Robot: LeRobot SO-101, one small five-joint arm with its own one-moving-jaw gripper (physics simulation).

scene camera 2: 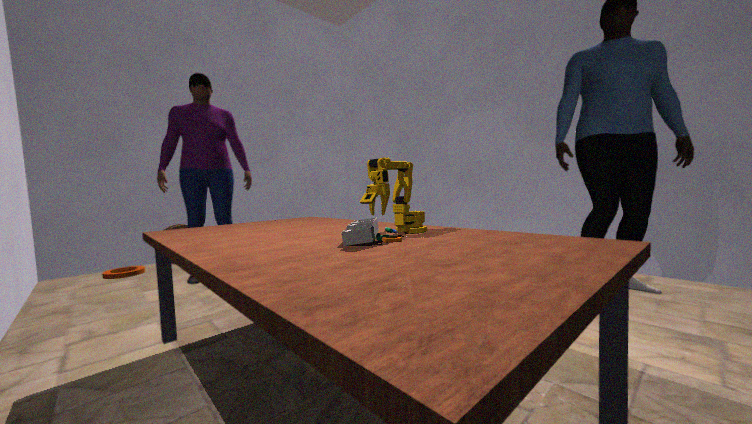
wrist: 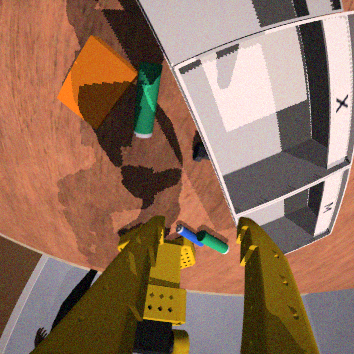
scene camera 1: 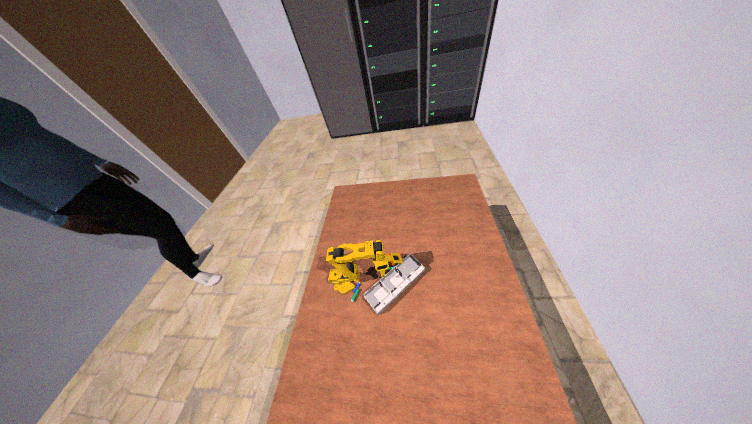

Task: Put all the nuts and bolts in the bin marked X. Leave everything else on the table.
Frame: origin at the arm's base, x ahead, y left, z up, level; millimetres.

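Seen in the pictures: end effector, tool point: (scene camera 2: pixel 382 213) (wrist: pixel 163 226) (scene camera 1: pixel 380 267); arm's base, origin of the base link: (scene camera 2: pixel 407 232) (scene camera 1: pixel 350 280).
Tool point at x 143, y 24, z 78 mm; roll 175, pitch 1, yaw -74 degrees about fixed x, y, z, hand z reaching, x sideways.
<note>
Pixels of each thing's top centre, then the offset from my tool point to it. "spot": a spot on its surface instead.
- grey-white bin unit, middle of its top: (wrist: pixel 296 133) (scene camera 2: pixel 362 221) (scene camera 1: pixel 394 279) 51 mm ahead, 42 mm right, 22 mm down
- small dark thing, middle of its top: (wrist: pixel 217 162) 3 mm ahead, 33 mm right, 63 mm down
- orange block, middle of its top: (wrist: pixel 91 85) (scene camera 2: pixel 391 237) 28 mm ahead, 67 mm left, 68 mm down
- blue cylinder, middle of its top: (wrist: pixel 190 239) 110 mm back, 54 mm right, 68 mm down
- compartment marked M, surface spot: (wrist: pixel 327 207) spot: 13 mm ahead, 124 mm right, 35 mm down
The grey-white bin unit (scene camera 1: pixel 380 310) (scene camera 2: pixel 359 233) stands tilted on the table. Its middle compartment (wrist: pixel 320 95) is marked X, and I see no nut or bolt on its visible floor. A small dark thing (wrist: pixel 200 147) lies at the near wall of the X bin, partly hidden; I cannot tell whether it is a nut or bolt. My gripper (scene camera 1: pixel 388 265) (scene camera 2: pixel 376 208) (wrist: pixel 200 221) is open and empty, above the table beside the bins, with a V-shaped gap between its jaws. No nut or bolt is clearly recognisable in these views.
An orange block (wrist: pixel 100 75) and a green cylinder (wrist: pixel 146 107) lie beside the bins. A blue cylinder (wrist: pixel 189 235) and another green cylinder (wrist: pixel 214 242) lie near the arm's base (scene camera 1: pixel 343 287). A compartment marked M (wrist: pixel 327 207) adjoins the X bin.
</note>
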